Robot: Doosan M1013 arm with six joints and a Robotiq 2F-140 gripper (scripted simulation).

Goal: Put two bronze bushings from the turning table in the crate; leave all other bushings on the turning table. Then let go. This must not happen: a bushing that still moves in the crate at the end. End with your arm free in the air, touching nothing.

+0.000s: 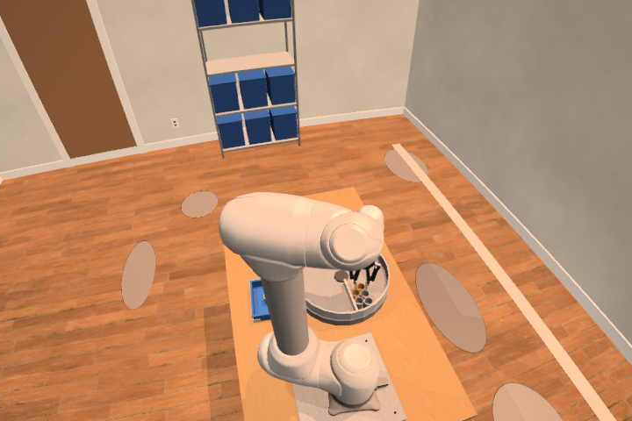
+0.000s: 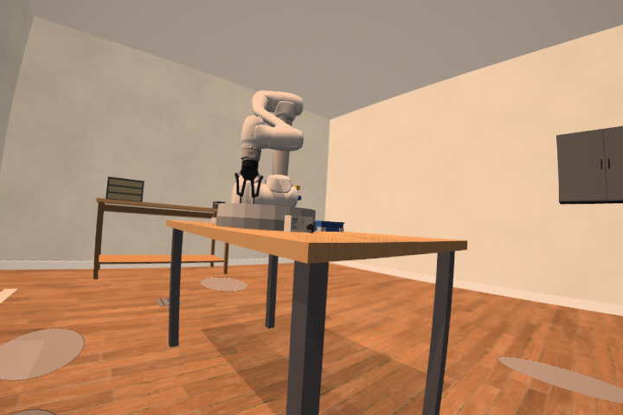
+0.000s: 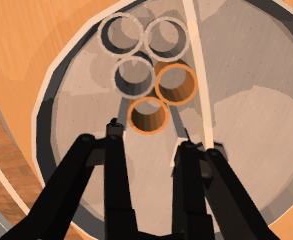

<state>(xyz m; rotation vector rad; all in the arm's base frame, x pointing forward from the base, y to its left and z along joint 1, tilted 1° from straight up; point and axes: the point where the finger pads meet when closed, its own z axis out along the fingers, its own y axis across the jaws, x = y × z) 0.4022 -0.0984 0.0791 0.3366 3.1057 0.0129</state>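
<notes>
The crate is 1 cm ahead of my hand, 40 cm to the left of it and 8 cm below it. The rest, counted from my hand: round grey turning table: 8 cm ahead, 7 cm to the left, 5 cm below.
</notes>
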